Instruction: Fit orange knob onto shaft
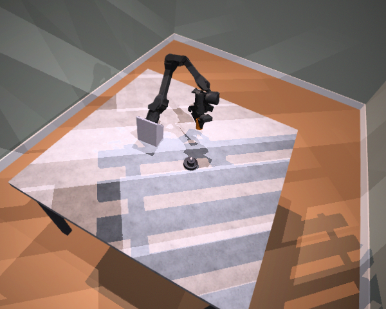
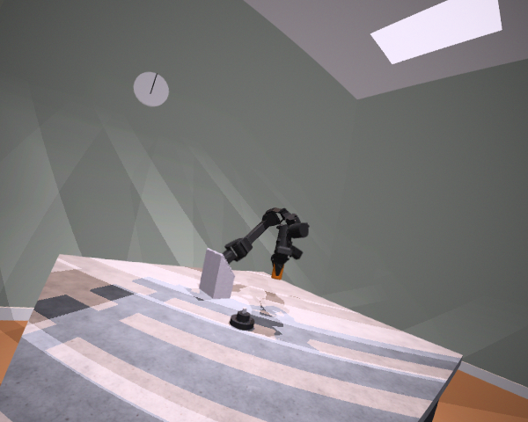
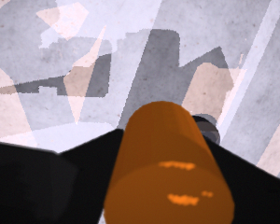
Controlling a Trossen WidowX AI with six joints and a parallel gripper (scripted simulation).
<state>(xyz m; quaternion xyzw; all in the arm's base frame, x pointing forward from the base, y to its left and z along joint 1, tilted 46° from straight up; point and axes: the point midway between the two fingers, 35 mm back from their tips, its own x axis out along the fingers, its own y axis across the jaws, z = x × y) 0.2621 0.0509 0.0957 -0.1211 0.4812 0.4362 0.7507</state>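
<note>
The round pedestal lies 15 cm to the right of my gripper tip, 14 cm below it and 4 cm ahead of it. Also, from my gripper tip: orange knob: 3 cm above, 1 cm to the left, 1 cm behind.
</note>
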